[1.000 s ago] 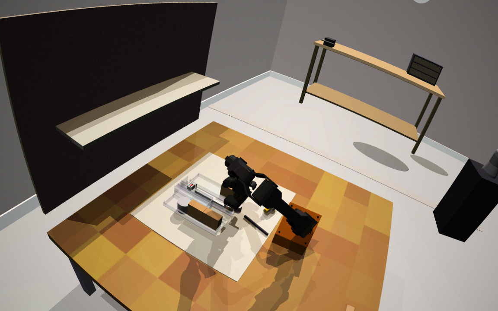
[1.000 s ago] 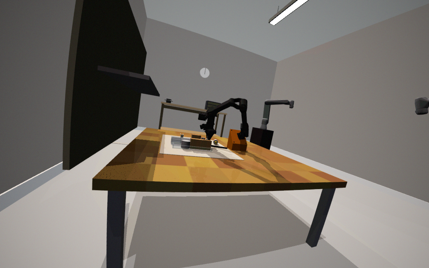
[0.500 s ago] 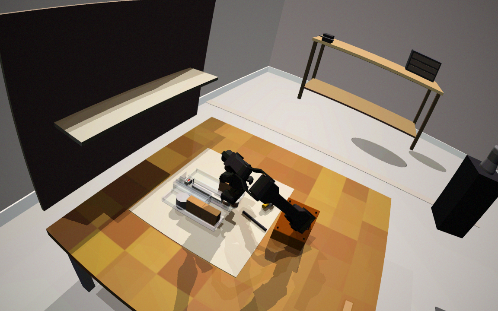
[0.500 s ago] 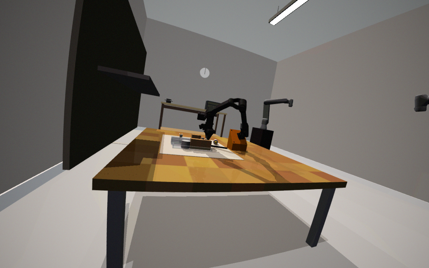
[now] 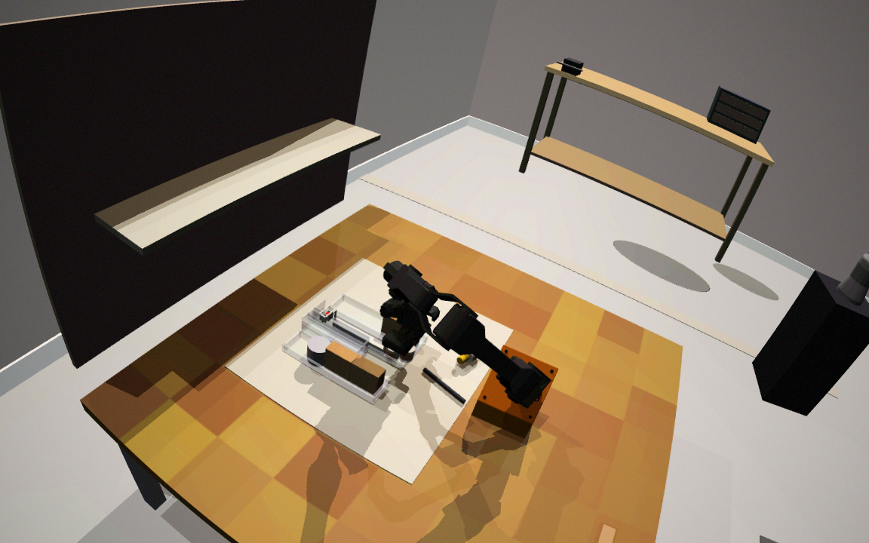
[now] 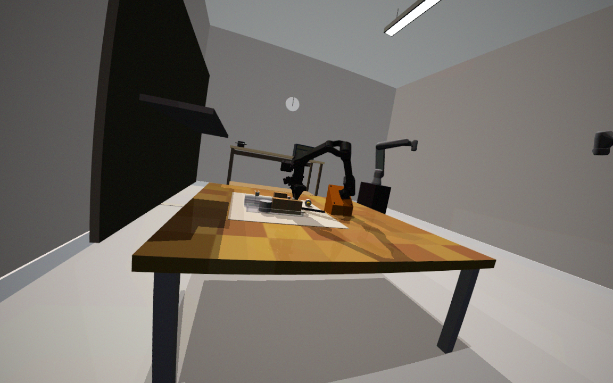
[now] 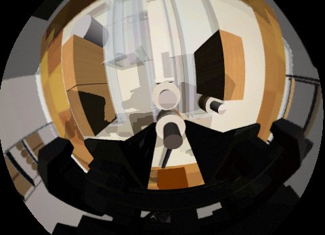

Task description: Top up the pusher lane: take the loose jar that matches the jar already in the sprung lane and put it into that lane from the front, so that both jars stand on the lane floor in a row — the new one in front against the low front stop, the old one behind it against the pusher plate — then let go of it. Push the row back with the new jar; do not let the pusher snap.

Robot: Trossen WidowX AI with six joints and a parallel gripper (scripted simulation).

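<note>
My gripper tip is 120 mm past the black rod, 20 mm to the right of it and 40 mm above it. The rest, counted from my gripper tip: clear lane rack (160 mm ahead, 30 mm below); grey cylinder (200 mm ahead, 100 mm to the left, 20 mm below).
</note>
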